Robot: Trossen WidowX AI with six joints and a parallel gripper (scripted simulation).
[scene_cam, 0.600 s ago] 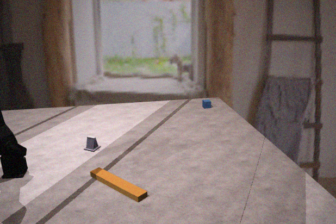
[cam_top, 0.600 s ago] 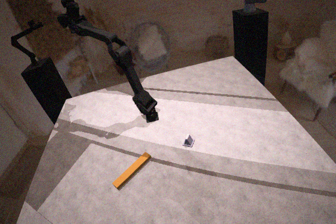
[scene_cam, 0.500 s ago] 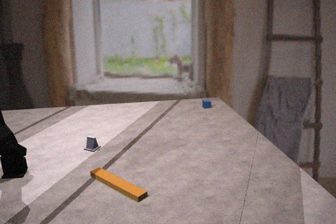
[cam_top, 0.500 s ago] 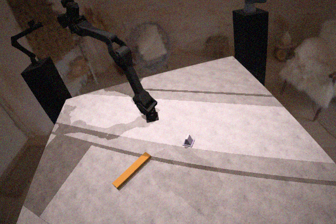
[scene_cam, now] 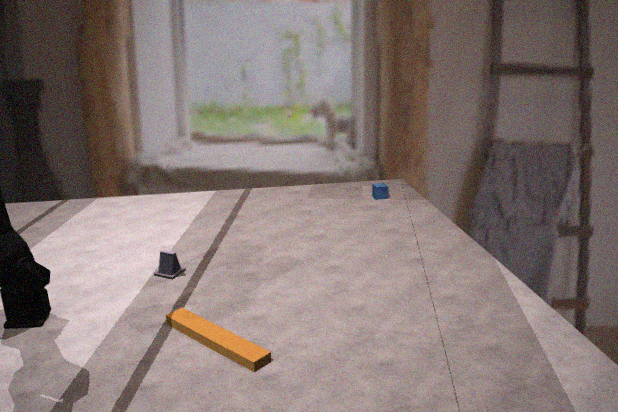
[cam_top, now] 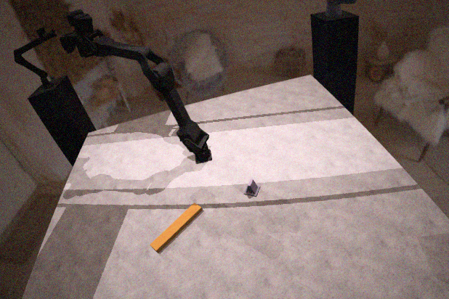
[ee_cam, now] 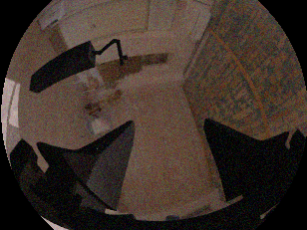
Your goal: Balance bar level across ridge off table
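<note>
Now: gripper tip 63 cm short of the bar, 27 cm to the right of it and 56 cm above it. Also, from my gripper tip: blue cube: 106 cm ahead, 88 cm to the left, 55 cm below.
</note>
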